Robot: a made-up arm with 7 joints. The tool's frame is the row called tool. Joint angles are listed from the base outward. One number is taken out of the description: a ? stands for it. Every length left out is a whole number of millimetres.
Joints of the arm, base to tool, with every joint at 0 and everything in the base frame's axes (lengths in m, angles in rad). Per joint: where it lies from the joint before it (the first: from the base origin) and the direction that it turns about. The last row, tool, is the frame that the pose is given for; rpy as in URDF.
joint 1: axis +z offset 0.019 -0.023 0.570
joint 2: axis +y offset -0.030 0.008 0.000
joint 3: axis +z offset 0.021 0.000 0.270
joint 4: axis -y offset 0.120 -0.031 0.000
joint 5: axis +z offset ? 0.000 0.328
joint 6: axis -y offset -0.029 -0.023 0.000
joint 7: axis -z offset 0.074 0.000 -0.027
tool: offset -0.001 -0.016 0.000 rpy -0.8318 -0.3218 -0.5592
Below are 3 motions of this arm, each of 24 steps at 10 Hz.
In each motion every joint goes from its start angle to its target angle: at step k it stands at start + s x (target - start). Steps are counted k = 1, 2, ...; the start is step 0. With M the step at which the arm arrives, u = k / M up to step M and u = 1 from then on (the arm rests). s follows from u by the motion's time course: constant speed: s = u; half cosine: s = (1 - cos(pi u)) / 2; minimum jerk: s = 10 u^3 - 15 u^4 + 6 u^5.
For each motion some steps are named. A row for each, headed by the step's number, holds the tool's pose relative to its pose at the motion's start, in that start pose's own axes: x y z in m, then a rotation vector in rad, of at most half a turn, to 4 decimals.
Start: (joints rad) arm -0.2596 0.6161 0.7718 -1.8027 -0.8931 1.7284 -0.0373
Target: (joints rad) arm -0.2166 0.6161 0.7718 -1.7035 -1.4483 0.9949 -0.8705
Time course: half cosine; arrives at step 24
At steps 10, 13, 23, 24:
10: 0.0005 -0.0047 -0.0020 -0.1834 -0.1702 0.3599
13: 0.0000 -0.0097 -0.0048 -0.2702 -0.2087 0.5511
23: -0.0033 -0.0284 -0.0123 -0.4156 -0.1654 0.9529
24: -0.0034 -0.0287 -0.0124 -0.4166 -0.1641 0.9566

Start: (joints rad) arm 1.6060 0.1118 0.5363 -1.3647 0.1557 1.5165 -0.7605
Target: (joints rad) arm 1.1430 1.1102 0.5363 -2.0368 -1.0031 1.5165 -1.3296
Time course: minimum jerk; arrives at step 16
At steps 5, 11, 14, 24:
5: -0.0306 0.0226 -0.1605 -0.0415 0.1895 0.2060
11: -0.3512 0.2183 -0.5062 0.4175 0.5155 1.0765
14: -0.4422 0.2932 -0.5166 0.6531 0.4543 1.2722
24: -0.4504 0.3007 -0.5158 0.6774 0.4442 1.2897

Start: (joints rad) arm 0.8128 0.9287 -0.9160 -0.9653 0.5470 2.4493 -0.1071
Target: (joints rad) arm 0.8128 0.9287 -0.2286 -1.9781 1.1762 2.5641 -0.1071
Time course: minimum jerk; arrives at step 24
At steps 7, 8, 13, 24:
7: -0.0664 0.0177 -0.0506 -0.0330 0.2096 0.0551
8: -0.0945 0.0222 -0.0668 -0.0499 0.2861 0.0767
13: -0.2955 0.0145 -0.1286 -0.2176 0.7256 0.2263
24: -0.5123 -0.0813 -0.1178 -0.5357 1.0797 0.4217

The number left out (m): -0.060
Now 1 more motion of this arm.
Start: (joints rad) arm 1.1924 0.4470 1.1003 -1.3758 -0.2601 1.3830 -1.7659
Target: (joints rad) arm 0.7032 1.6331 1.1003 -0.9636 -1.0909 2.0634 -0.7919
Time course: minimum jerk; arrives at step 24
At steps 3, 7, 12, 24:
3: -0.0099 -0.0036 -0.0041 -0.0143 0.0106 -0.0209
7: -0.0968 -0.0261 -0.0383 -0.1318 0.1053 -0.2018
12: -0.3290 -0.0123 -0.1182 -0.3980 0.3824 -0.6809
24: -0.5936 0.1763 -0.2197 -0.6833 0.8457 -1.3447

